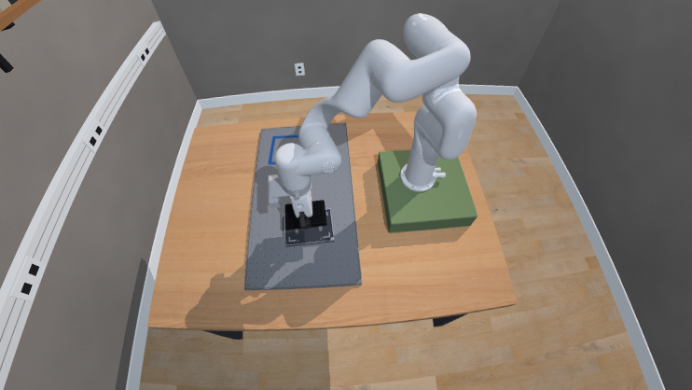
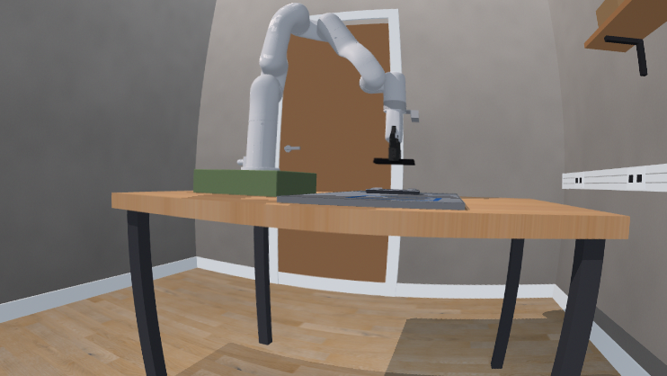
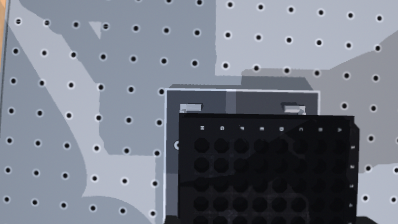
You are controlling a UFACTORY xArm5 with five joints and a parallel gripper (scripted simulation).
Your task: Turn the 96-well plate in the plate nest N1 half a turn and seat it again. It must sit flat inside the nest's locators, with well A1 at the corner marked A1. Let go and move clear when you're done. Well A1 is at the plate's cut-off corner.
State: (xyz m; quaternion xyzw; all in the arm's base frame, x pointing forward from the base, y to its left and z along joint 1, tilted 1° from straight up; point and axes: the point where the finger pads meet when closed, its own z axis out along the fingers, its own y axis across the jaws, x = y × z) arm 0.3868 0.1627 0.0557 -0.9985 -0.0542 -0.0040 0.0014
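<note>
Right now my hand is 10 cm above the plate nest N1. The rest, counted from my hand: black 96-well plate (1 cm below).
</note>
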